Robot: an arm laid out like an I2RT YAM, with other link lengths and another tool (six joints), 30 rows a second.
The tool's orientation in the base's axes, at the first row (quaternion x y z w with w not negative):
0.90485, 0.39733, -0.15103, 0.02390
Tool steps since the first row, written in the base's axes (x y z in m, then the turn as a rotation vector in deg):
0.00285, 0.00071, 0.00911, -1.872, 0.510, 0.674
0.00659, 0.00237, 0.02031, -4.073, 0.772, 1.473
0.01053, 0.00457, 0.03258, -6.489, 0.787, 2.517
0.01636, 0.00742, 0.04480, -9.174, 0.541, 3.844
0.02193, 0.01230, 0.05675, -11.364, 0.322, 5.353
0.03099, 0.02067, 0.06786, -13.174, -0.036, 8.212
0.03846, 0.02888, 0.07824, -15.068, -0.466, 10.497
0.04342, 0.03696, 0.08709, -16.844, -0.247, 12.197
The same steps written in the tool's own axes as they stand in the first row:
-0.00034, 0.00089, -0.00952, -1.030, -1.760, -0.250
-0.00004, 0.00161, -0.02142, -2.482, -3.599, -0.494
0.00045, 0.00202, -0.03448, -4.320, -5.444, -0.877
0.00263, 0.00337, -0.04808, -6.597, -7.327, -1.419
0.00617, 0.00317, -0.06168, -8.593, -8.884, -2.265
0.01467, 0.00318, -0.07594, -10.840, -10.174, -4.472
0.02225, 0.00220, -0.08908, -13.023, -11.431, -6.098
0.02858, -0.00040, -0.10009, -14.498, -13.001, -7.302

